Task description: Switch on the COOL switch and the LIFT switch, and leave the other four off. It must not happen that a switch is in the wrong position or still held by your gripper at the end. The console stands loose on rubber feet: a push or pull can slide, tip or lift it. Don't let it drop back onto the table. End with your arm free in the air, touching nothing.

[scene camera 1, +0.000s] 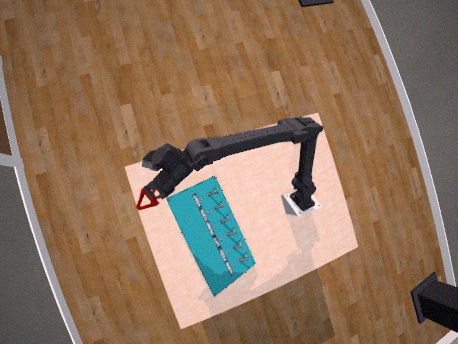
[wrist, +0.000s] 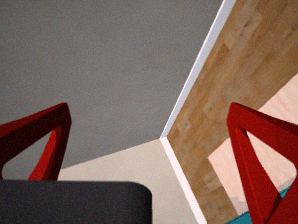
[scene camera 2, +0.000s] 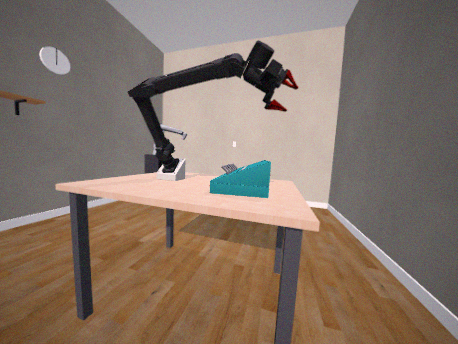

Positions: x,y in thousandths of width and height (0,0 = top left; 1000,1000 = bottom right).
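Note:
Gripper visible: my gripper (wrist: 502,498). A teal console (scene camera 1: 438,626) is visible as well, and scene camera 2 also shows the console (scene camera 2: 556,528).

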